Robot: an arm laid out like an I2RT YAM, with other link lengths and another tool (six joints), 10 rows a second.
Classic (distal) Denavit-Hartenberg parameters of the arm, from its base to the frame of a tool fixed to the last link. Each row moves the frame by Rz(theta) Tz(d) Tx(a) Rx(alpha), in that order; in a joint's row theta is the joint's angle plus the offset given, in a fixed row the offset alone. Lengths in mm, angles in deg.
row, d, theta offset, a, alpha
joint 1, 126.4, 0, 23, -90
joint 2, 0, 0, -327.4, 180
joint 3, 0, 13.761, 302.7, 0
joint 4, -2.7, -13.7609, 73.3, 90
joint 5, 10.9, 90, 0, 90
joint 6, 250.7, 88, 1.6, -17.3
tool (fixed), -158, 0, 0, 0
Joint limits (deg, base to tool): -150..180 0..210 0..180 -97..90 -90..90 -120..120
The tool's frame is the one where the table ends.
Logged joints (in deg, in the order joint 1, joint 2, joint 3, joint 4, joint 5, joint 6), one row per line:
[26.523, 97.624, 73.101, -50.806, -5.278, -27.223]
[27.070, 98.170, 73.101, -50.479, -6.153, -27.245]
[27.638, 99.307, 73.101, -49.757, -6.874, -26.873]
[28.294, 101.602, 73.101, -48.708, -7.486, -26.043]
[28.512, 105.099, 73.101, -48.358, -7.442, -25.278]
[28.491, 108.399, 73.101, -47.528, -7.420, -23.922]
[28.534, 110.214, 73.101, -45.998, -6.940, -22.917]
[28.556, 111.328, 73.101, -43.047, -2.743, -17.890]
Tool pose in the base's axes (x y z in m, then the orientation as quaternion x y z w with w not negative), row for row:
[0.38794, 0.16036, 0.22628, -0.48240, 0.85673, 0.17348, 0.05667]
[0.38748, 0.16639, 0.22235, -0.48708, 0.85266, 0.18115, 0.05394]
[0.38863, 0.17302, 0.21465, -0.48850, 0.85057, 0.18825, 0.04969]
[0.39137, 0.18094, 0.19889, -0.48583, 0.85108, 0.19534, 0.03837]
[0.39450, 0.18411, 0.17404, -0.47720, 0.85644, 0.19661, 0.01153]
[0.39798, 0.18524, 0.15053, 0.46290, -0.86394, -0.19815, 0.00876]
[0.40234, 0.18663, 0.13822, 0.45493, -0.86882, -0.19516, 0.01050]
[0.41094, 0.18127, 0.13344, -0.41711, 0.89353, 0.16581, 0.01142]
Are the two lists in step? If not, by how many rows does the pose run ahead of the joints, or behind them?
They are in step.
